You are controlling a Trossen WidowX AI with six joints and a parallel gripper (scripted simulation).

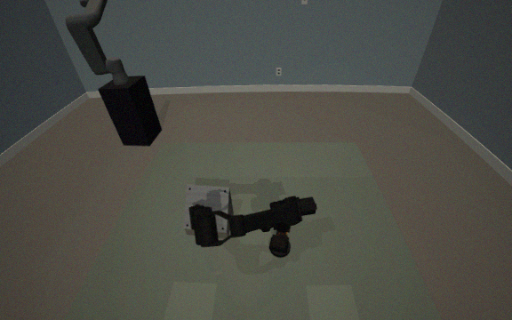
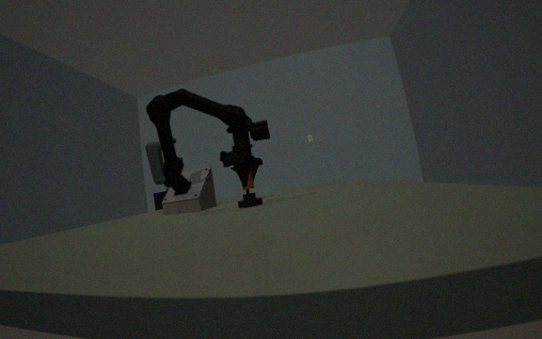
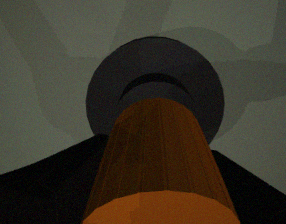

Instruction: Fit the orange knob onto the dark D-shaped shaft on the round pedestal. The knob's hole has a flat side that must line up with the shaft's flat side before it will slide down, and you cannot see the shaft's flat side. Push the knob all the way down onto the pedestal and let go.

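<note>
My gripper tip is 2 cm below the orange knob. Also, from my gripper tip: dark pedestal 4 cm below.
</note>
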